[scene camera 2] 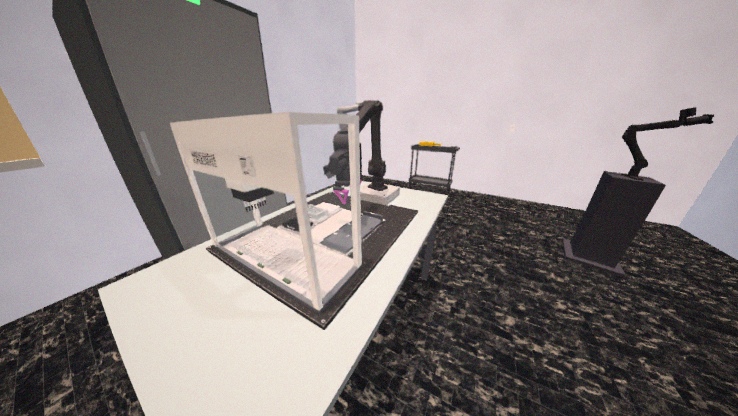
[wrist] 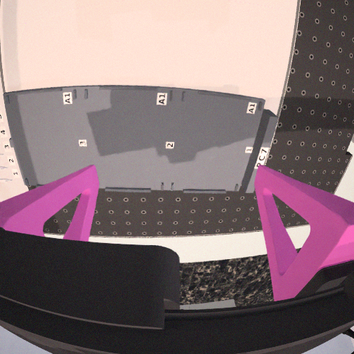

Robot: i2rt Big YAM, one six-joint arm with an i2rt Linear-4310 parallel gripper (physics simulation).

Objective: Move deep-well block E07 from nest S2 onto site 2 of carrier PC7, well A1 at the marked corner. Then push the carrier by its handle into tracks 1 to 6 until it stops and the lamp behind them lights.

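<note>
The grey carrier PC7 (scene camera 2: 338, 239) (wrist: 130, 172) lies flat. In the wrist view its sites 3, 2 and 1 run left to right, all bare, with an A1 mark at each upper edge. The PC7 label is at its right end. My gripper (scene camera 2: 341, 196) (wrist: 176, 173) is open and empty above the carrier, its magenta fingertips wide apart and a shadow on the sites. Track numbers show at the wrist view's left edge. Block E07 and nest S2 do not show in the wrist view; in the scene view the pale labware near the arm is too small to tell apart.
A white-framed enclosure (scene camera 2: 302, 206) with a hanging multi-tip head (scene camera 2: 253, 195) stands over the pale deck, with small green marks along its front. A dark perforated base (scene camera 2: 397, 219) (wrist: 320, 100) lies under it on the white table (scene camera 2: 232, 356). The carrier lies beside a pale raised surface (wrist: 150, 45).
</note>
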